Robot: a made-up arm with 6 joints.
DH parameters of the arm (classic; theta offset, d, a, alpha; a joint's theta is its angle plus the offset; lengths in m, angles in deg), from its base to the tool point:
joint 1: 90 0.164 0.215 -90
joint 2: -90 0.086 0.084 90
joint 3: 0 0.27 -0.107 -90
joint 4: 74.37 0 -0.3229 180
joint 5: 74.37 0.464 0.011 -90
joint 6: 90 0.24 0.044 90
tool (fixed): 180 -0.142 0 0
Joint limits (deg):
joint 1: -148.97..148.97
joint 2: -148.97..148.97
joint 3: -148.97..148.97
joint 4: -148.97..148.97
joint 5: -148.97..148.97
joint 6: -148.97..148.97
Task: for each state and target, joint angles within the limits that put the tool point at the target. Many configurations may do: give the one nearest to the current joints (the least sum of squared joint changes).
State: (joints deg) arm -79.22 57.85 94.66 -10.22 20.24 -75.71
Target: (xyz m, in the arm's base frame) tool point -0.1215 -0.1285 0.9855
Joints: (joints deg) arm -75.97 41.17 81.96 -0.72 -6.84 -81.78
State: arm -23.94 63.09 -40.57 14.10 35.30 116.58
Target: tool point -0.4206 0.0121 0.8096
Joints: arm -64.67 97.42 -60.29 -4.84 76.43 84.88
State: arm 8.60 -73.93 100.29 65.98 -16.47 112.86
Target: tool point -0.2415 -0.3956 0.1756
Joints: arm -23.06 -89.23 75.20 109.51 -64.11 148.97
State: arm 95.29 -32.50 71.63 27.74 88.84 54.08
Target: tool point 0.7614 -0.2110 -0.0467
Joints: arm 76.87 -53.62 97.28 39.21 59.94 73.84
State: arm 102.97 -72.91 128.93 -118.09 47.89 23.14
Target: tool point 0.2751 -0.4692 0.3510
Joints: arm 87.45 -94.19 148.97 -128.29 54.87 43.44
